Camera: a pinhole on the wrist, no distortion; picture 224 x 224 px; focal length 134.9 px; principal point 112.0 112.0 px. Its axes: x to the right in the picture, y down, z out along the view. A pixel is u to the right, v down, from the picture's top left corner.
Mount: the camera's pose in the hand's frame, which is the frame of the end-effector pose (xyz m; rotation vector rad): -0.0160 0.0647 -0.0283 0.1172 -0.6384 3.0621
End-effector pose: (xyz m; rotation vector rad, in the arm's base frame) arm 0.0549 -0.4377 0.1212 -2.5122 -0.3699 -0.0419
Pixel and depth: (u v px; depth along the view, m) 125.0 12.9 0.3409
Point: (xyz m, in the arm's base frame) 0.0603 -0.3487 -0.2862
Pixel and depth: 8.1 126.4 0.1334
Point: 0.1421 -0.3673 0.0666
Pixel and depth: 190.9 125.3 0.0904
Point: -0.0026 -0.4385 0.0578
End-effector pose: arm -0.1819 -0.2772 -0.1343 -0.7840 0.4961 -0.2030
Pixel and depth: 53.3 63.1 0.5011
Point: 0.2696 -0.0372 0.0498
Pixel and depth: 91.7 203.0 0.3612
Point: -0.0302 -0.3829 0.1835
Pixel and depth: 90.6 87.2 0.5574
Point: 0.1746 -0.0401 0.1810
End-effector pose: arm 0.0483 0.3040 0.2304 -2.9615 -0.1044 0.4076
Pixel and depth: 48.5 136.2 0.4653
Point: 0.1678 0.5671 -0.1303
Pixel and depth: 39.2 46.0 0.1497
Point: 0.0899 0.2578 0.0734
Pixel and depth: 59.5 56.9 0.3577
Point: 0.1023 0.3101 -0.1481
